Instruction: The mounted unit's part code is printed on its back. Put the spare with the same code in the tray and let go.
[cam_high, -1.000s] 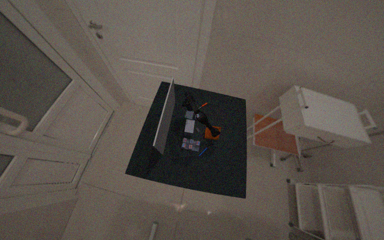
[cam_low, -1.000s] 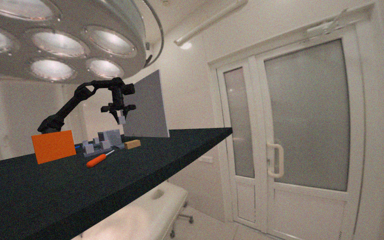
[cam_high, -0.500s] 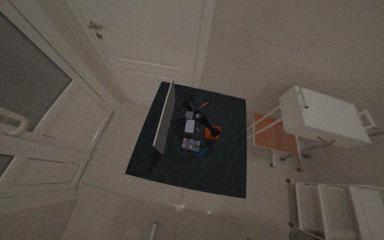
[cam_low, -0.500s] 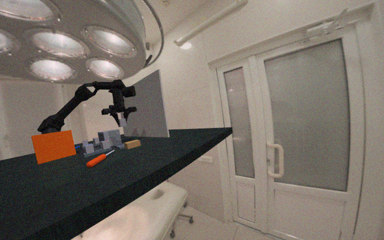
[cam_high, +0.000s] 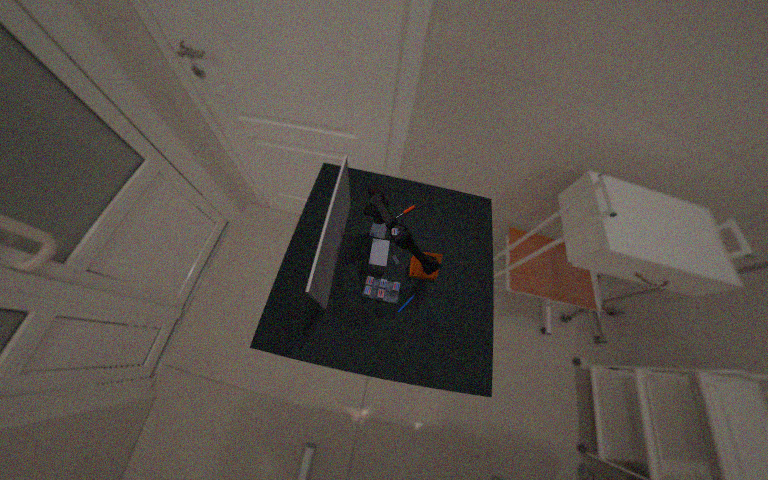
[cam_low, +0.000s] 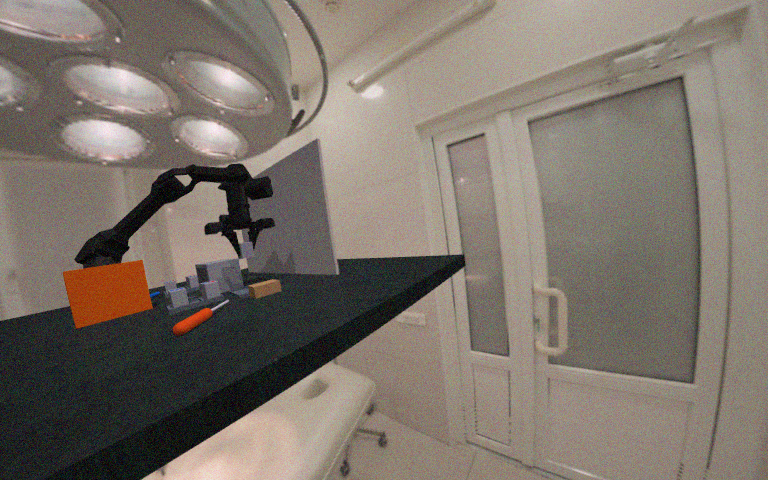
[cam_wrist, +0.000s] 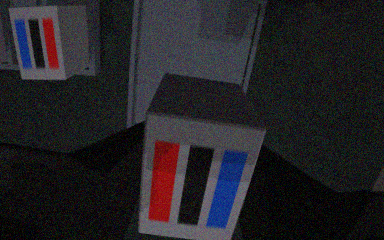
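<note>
The tan block lies 10 mm ahead of my gripper tip, 90 mm to the right of it and 100 mm below it. Also, from my gripper tip: white panel: 190 mm ahead, 230 mm to the left, 110 mm above; blue pen: 290 mm behind, 420 mm to the left, 110 mm below; mounted unit: 60 mm behind, 200 mm to the left, 60 mm below.
</note>
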